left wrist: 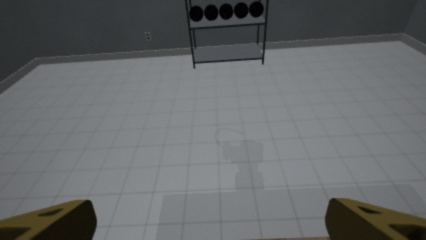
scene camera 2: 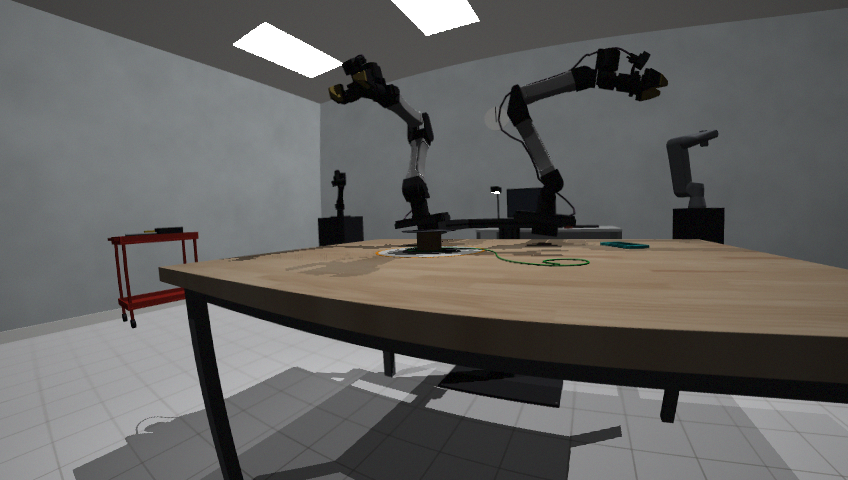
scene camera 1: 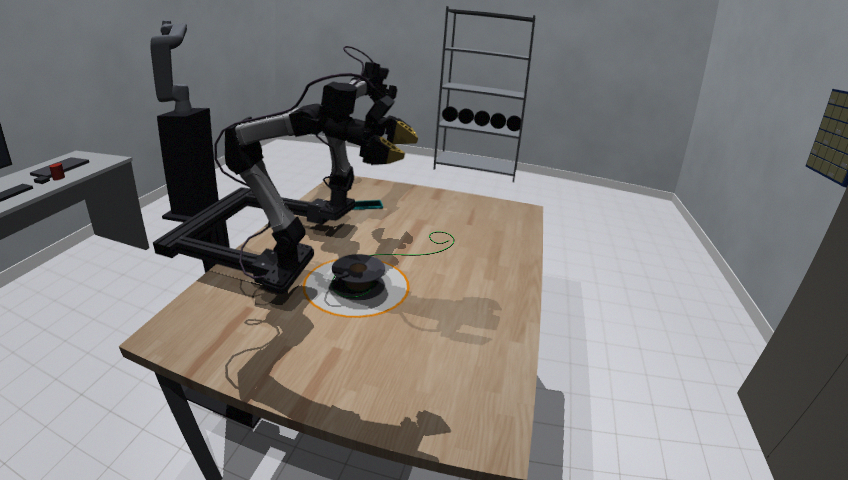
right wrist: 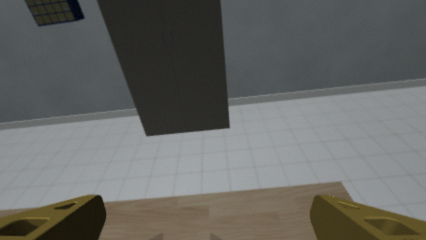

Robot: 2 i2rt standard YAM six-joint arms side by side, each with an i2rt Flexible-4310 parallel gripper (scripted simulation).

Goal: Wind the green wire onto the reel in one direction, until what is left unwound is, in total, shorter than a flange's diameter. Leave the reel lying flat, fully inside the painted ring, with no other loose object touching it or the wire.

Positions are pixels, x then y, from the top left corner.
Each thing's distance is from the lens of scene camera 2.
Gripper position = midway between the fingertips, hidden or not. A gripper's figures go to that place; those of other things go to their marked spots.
my left gripper (scene camera 2: 663,88): 1.18 m
my right gripper (scene camera 2: 341,83): 1.00 m
dark reel (scene camera 2: 427,240): 0.94 m
